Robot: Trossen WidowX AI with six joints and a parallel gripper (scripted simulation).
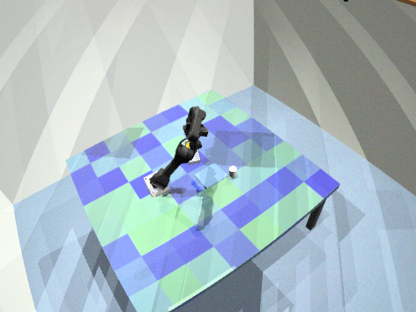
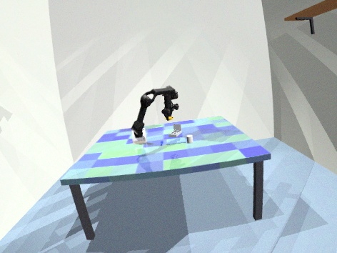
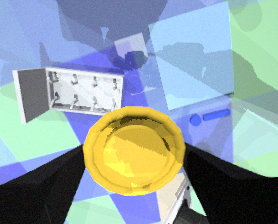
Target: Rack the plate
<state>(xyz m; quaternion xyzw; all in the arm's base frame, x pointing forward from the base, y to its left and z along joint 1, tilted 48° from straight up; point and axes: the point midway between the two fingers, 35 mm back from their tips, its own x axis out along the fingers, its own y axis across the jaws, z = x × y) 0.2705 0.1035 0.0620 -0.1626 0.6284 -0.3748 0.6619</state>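
The dish rack is 14 cm below my gripper tip, 8 cm to the left of it and 4 cm ahead of it. Also, from my gripper tip: small blue object (15 cm below, 13 cm to the right, 8 cm behind); then small white cup (19 cm to the right, 14 cm ahead, 13 cm below); then yellow plate (1 cm above).
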